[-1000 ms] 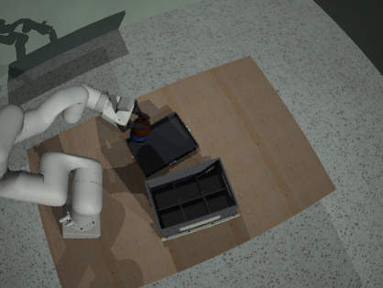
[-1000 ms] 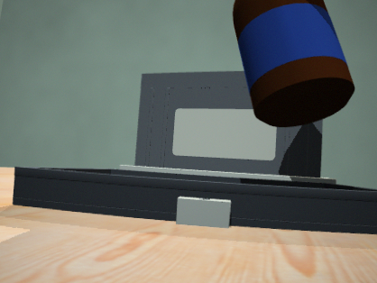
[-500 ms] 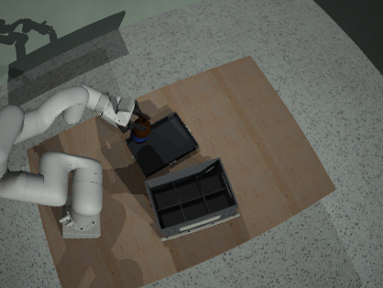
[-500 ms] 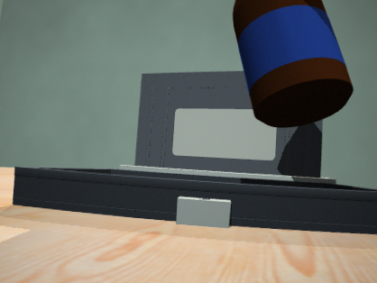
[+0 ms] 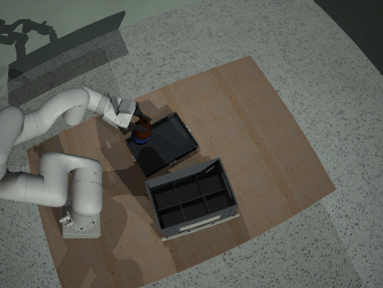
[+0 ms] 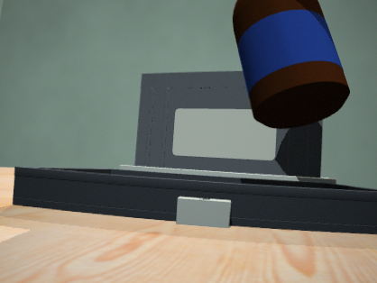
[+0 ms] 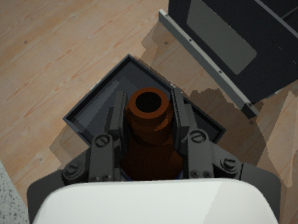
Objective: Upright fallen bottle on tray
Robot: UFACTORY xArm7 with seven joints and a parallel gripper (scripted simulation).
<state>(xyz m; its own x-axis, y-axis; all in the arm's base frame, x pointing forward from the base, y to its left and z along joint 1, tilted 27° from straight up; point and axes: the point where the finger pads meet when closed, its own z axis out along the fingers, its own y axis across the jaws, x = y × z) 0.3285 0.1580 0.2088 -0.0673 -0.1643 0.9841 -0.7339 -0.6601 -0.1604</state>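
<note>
The bottle is 10 mm behind my hand, 10 mm to the left of it and 50 mm below it. Also, from my hand: dark crate (20 mm behind, 300 mm to the right, 120 mm below); then tray (40 mm ahead, 20 mm to the right, 190 mm below).
</note>
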